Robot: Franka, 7 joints.
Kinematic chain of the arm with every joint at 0, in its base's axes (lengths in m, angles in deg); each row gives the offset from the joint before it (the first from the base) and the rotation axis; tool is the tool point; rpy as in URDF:
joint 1: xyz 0 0 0.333 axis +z
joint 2: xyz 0 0 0 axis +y
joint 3: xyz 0 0 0.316 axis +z
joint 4: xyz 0.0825 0 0 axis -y
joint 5: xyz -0.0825 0 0.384 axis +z
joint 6: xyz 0 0 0 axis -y
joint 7: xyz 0.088 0 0 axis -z
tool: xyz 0 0 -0.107 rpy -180 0 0
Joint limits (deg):
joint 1: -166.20..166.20
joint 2: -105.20..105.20
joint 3: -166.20..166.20
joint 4: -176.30..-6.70
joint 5: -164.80..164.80
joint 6: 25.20..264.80
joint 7: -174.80..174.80
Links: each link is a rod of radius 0.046 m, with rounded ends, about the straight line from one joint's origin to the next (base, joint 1, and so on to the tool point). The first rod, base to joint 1, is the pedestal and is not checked.
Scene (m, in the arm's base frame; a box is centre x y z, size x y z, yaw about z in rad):
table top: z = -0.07
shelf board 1: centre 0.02 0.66 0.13 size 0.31 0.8 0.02 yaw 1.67
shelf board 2: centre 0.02 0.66 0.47 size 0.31 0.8 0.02 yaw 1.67
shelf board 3: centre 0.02 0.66 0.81 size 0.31 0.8 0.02 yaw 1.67
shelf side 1: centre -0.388 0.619 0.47 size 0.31 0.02 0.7 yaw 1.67
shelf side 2: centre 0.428 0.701 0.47 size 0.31 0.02 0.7 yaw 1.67
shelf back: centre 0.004 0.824 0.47 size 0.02 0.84 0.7 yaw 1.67
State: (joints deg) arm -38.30 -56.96 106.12 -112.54 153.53 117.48 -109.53
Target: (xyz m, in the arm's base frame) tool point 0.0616 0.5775 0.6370
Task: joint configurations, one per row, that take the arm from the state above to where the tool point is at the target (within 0.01 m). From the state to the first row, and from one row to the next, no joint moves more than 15 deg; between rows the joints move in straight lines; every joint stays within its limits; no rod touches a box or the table.
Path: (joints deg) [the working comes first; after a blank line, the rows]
Joints at the target: -16.32 -58.15 68.30 -111.87 156.13 117.51 -109.53
Straight joint move there: touches shelf board 2.

1: -28.78 -60.02 100.90 -124.49 153.51 122.20 -109.53
2: -19.26 -63.07 95.67 -136.44 153.49 126.91 -109.53
3: -9.74 -66.13 90.45 -148.39 153.47 131.63 -109.53
4: -0.22 -69.19 85.22 -160.33 153.44 136.34 -109.53
5: 0.48 -73.05 72.29 -155.25 154.41 133.32 -109.53
6: 1.18 -76.92 59.37 -150.17 155.37 130.30 -109.53
7: 1.87 -80.79 46.44 -145.08 156.33 127.28 -109.53
8: -4.19 -73.24 53.73 -134.01 156.26 124.02 -109.53
9: -10.26 -65.69 61.01 -122.94 156.20 120.76 -109.53
10: -16.32 -58.15 68.30 -111.87 156.13 117.51 -109.53

